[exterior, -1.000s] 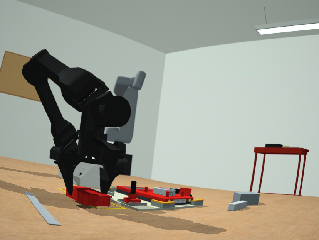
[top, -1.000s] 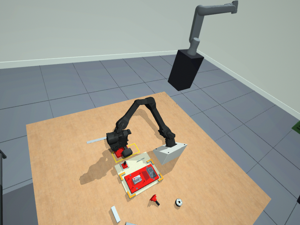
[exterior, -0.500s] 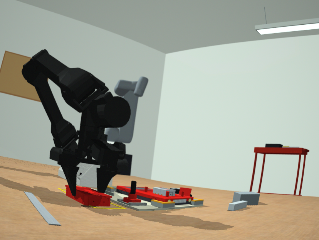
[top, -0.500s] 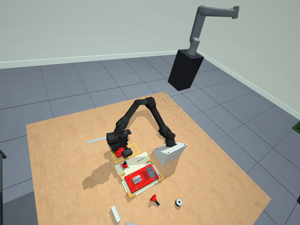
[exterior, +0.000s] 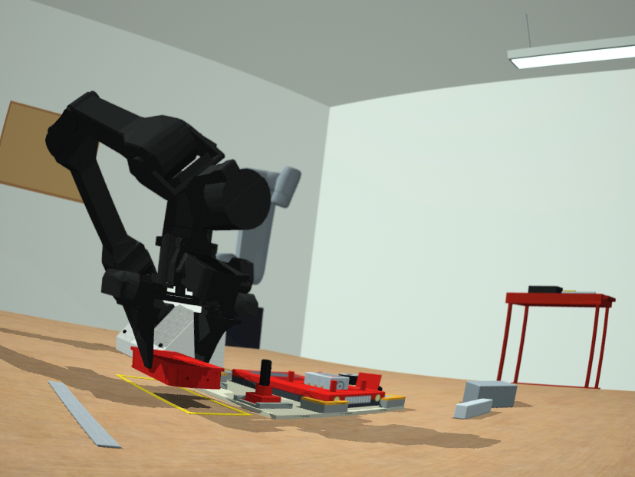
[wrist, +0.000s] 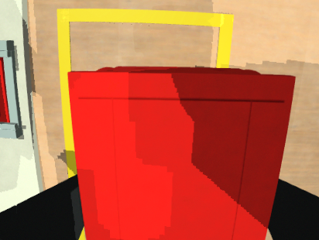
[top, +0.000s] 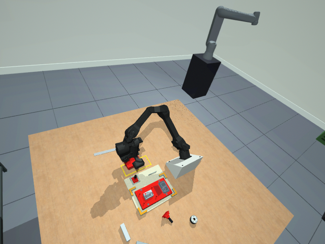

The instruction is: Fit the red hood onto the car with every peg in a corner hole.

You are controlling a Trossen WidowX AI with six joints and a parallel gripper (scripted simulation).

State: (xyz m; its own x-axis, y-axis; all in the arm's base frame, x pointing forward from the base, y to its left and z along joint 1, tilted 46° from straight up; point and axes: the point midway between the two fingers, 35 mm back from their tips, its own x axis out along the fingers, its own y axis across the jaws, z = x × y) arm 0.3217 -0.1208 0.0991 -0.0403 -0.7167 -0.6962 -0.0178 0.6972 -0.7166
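The grey engine block is 240 mm to the left of my gripper tip, 10 mm below it and 10 mm ahead of it. From my gripper tip the other things lie so: grey strip: 160 mm to the right, 90 mm ahead, 30 mm below; red hood: 10 mm above; wheel: 470 mm to the left, 150 mm behind, 30 mm below.
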